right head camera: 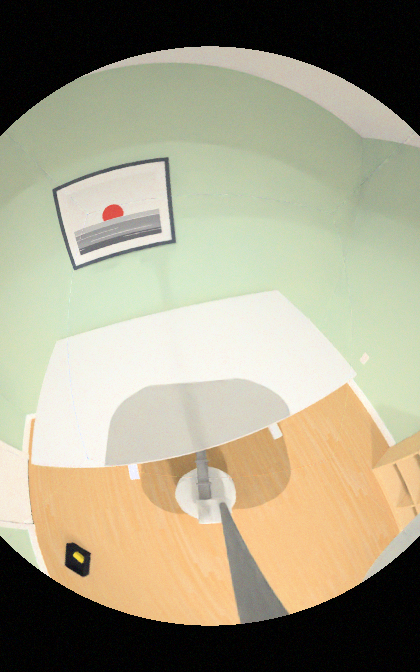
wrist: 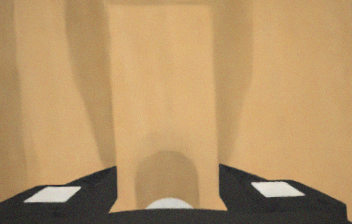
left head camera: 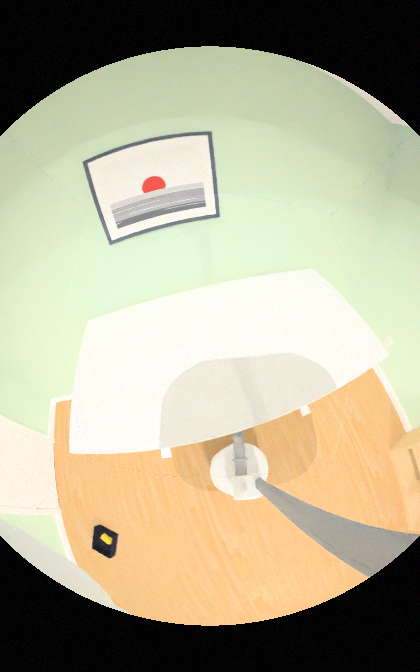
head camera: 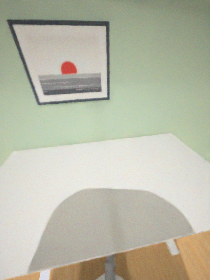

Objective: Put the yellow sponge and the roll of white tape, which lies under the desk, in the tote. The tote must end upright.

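Frame: origin at the robot's base, x ahead, y left, z up, level; metres.
Where they show: gripper, fingertip midpoint: [wrist: 168, 180].
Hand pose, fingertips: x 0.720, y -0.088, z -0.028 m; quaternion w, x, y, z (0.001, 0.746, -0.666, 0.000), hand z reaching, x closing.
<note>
After its pixels a point has its place.
The yellow sponge [left head camera: 106, 538] [right head camera: 78, 557] lies in the black tote [left head camera: 98, 546] [right head camera: 71, 564], which stands upright on the floor at the lower left of both side head views. In the wrist view the roll of white tape [wrist: 169, 203] {x 0.706, y -0.090, z -0.017 m} shows as a small white arc at the bottom middle, between the two fingers and partly hidden by the gripper body. My gripper [wrist: 168, 180] {x 0.720, y -0.088, z -0.028 m} is wide open, with one finger on each side of the tape. The tape does not show in the head views.
The white desk [head camera: 145, 165] {x 0.654, y -0.247, z 0.923 m} [left head camera: 130, 360] [right head camera: 95, 360] stands against the green wall, with two white feet below its front edge. My arm [left head camera: 239, 452] [right head camera: 202, 475] reaches under it. A wooden shelf unit [right head camera: 395, 457] stands at the right.
</note>
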